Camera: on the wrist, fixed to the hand. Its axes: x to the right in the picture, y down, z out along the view.
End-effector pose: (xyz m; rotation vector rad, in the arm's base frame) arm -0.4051 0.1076 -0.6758 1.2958 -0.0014 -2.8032
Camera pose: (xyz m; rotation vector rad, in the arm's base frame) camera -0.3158 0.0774 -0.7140 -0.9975 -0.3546 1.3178
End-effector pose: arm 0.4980 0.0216 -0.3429 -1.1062 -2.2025 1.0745
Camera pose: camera 0.5911 0.0527 -0.3162 0.5482 -1.7017 0.3958
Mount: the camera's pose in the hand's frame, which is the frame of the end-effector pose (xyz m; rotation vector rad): -0.0272 0.0336 -0.0921 0.3289 0.3565 -1.5251
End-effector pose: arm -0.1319 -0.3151 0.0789 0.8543 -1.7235 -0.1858
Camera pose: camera -0.0623 -0.2465 0.1070 2.1487 -0.4624 -0.6999
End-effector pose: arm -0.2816 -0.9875 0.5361 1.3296 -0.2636 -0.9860
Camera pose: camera -0.2207 -0.9072 0.5503 1.9501 1.0774 -1.9243
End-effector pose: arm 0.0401 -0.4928 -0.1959 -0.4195 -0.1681 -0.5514
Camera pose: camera 0.0394 -0.4936 -0.2976 0.2275 -0.2111 -2.0439
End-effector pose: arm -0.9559 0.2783 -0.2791 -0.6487 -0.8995 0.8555
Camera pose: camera -0.8973 0.2604 -0.3603 0.2574 -0.6432 -0.4849
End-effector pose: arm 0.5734 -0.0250 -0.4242 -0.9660 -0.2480 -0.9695
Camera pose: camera 0.5638 -0.0746 -0.5125 -0.1246 -0.8623 -2.3478
